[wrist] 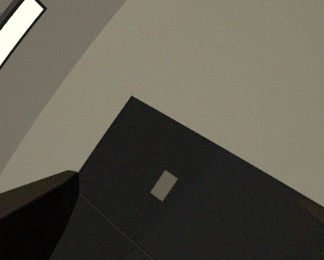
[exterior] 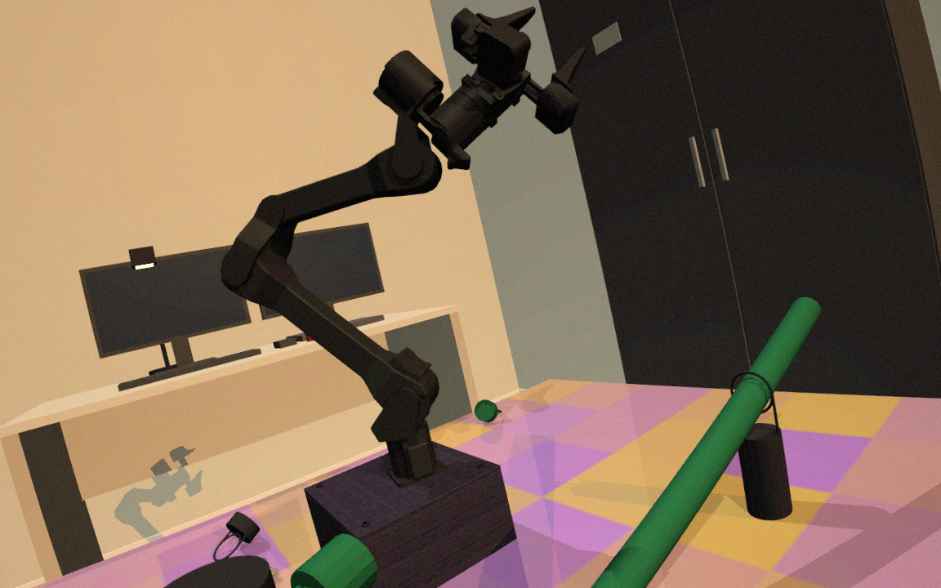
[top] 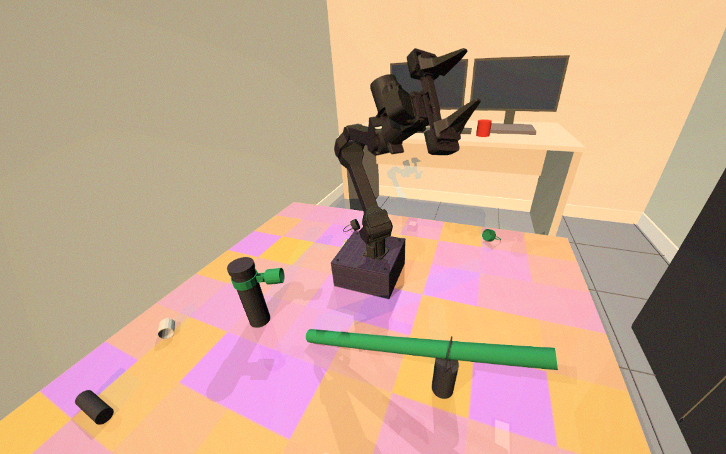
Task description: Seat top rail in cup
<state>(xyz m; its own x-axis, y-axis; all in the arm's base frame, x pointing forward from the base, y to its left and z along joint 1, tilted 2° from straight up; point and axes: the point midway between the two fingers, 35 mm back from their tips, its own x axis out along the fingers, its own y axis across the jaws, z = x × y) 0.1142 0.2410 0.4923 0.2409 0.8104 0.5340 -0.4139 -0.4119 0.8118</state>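
My gripper tip is now 16 cm short of the green rail-end cup, 42 cm to the left of it and 45 cm above it. From my gripper tip the other things lie so: wire loop cap (12 cm ahead, 5 cm to the left, 50 cm below).
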